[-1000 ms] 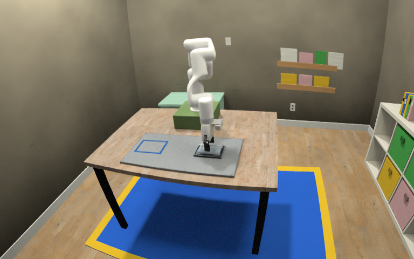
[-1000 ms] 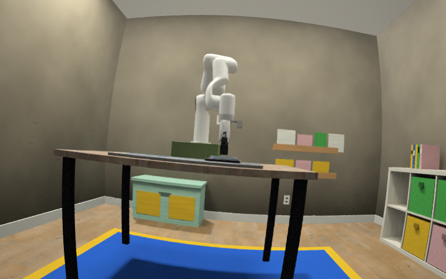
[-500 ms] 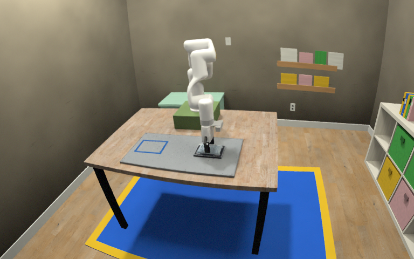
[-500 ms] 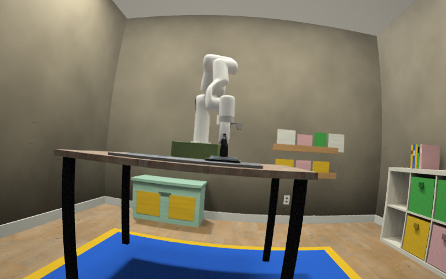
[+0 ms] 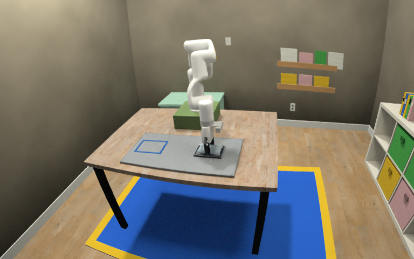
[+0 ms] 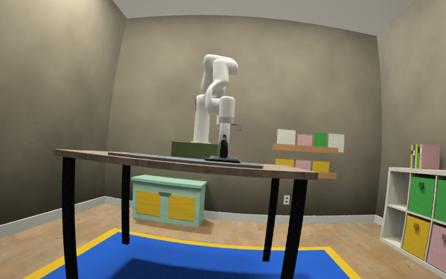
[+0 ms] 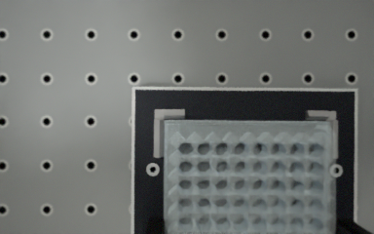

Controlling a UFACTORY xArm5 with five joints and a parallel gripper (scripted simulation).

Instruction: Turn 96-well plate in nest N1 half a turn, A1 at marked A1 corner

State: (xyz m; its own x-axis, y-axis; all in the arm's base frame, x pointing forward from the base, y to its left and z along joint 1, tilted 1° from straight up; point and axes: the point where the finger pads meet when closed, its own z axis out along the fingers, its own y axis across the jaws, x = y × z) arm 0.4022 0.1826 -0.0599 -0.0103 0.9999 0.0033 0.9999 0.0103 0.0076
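My hand is 10 mm above the 96-well plate. The rest, counted from my hand: black plate nest N1: 20 mm below.
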